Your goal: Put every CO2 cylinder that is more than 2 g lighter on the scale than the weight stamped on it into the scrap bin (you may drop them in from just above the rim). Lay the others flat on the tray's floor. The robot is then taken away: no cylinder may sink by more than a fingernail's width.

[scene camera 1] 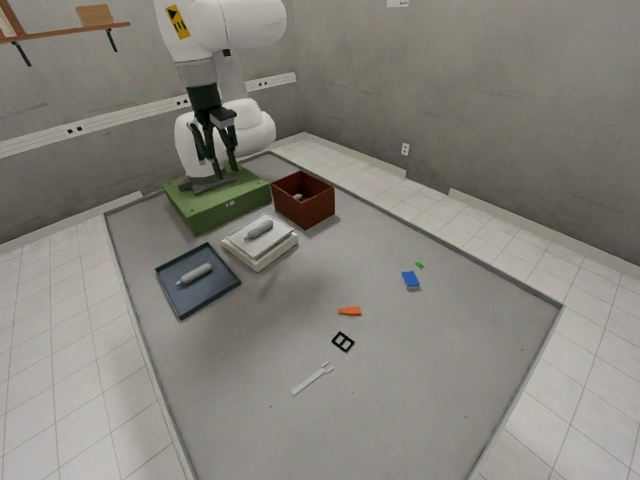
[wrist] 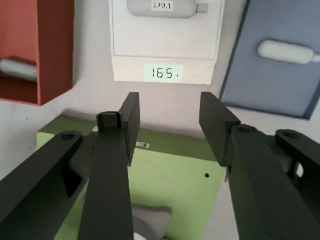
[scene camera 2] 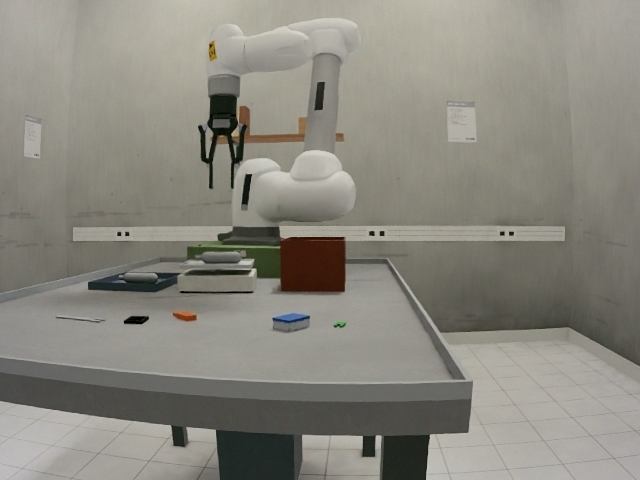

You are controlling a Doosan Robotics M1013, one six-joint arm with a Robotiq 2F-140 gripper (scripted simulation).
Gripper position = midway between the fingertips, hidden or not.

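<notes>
There is my gripper (scene camera 1: 227, 174), and I see the same gripper (wrist: 169, 107) in the wrist view as well. Scene camera 2 also gives me my gripper (scene camera 2: 221, 188), along with a dark blue tray (scene camera 2: 112, 283) and a red-brown scrap bin (scene camera 2: 318, 265). I can find that bin (scene camera 1: 306, 214) in scene camera 1 too, where I also see a white scale (scene camera 1: 274, 252).
</notes>
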